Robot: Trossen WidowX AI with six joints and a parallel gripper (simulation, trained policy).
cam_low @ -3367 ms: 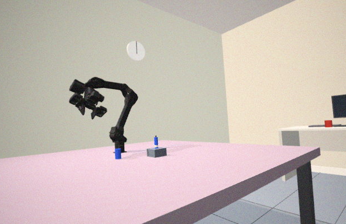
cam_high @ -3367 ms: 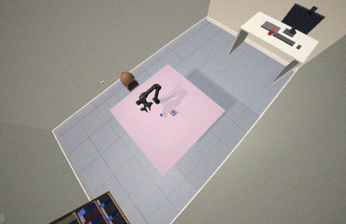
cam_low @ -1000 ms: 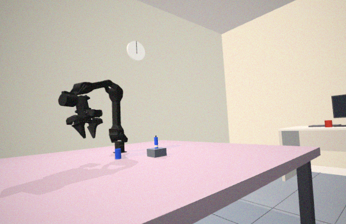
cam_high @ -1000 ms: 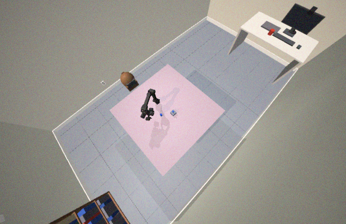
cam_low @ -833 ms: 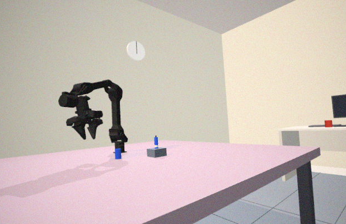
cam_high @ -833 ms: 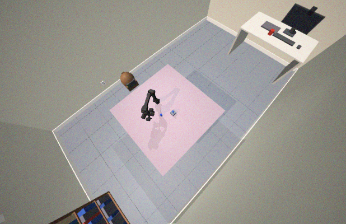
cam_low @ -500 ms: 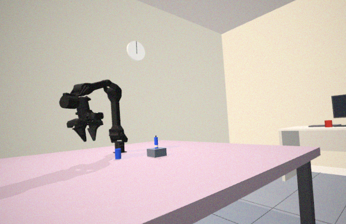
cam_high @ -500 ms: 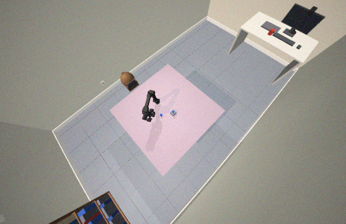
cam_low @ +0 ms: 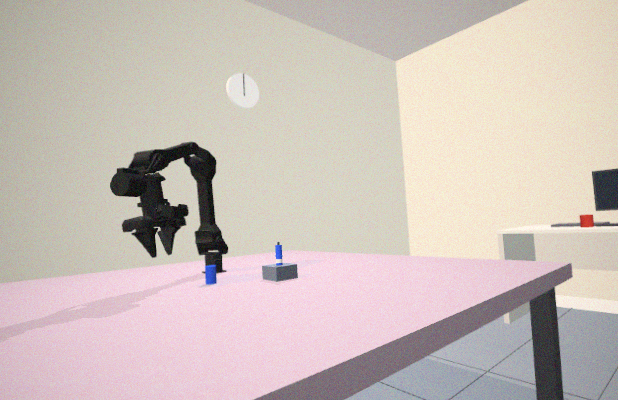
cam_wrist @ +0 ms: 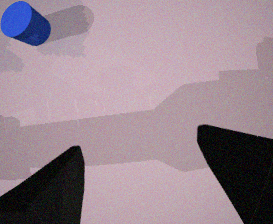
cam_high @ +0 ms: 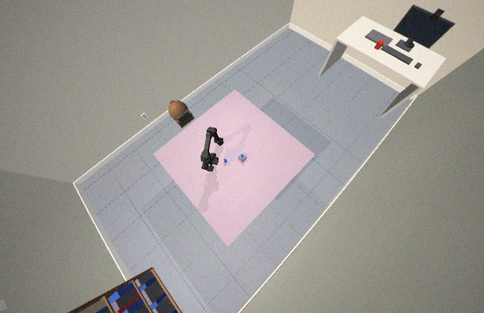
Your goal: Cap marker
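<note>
The blue cap lies 30 mm ahead of my gripper tip, 120 mm to the left of it and 60 mm below it. Also, from my gripper tip: grey holder block (130 mm ahead, 280 mm to the left, 70 mm below).
</note>
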